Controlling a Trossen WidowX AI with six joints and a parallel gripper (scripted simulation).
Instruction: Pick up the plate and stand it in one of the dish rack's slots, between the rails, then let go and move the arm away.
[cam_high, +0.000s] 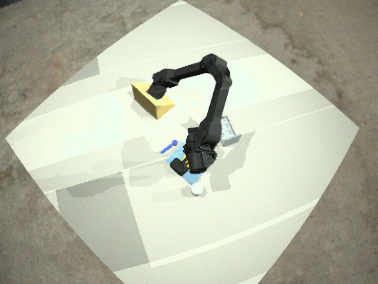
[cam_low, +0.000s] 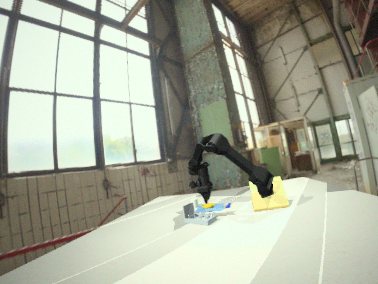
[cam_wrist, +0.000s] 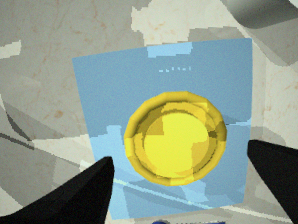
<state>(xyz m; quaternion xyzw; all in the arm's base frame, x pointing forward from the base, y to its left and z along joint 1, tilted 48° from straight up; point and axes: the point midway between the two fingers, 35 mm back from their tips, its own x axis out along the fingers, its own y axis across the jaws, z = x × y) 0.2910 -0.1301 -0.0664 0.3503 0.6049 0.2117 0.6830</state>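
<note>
Right now the yellow plate is 20 mm below my gripper tip. From my gripper tip the other things lie so: white cup: 80 mm ahead, 80 mm to the right, 20 mm below; blue utensil: 110 mm behind, 10 mm to the left, 40 mm below; light blue mat: 10 mm behind, 40 mm below.
</note>
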